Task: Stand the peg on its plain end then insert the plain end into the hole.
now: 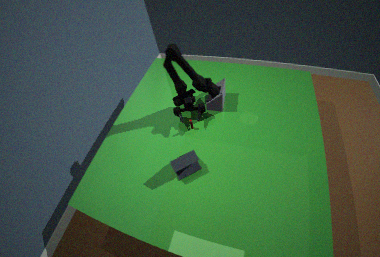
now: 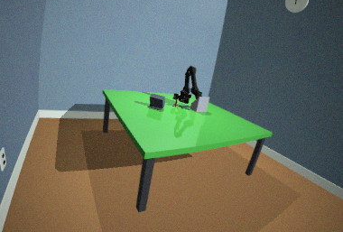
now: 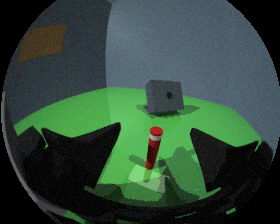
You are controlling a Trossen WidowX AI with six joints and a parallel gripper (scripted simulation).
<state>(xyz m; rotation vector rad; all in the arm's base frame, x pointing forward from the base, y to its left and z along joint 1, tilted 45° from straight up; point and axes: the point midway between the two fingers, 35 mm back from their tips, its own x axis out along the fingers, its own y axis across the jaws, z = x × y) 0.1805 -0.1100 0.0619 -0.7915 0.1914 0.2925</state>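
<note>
The red peg is 10 mm behind my gripper tip and 20 mm below it. Also, from my gripper tip: sloped grey panel 230 mm ahead, 30 mm to the left, 10 mm below.
</note>
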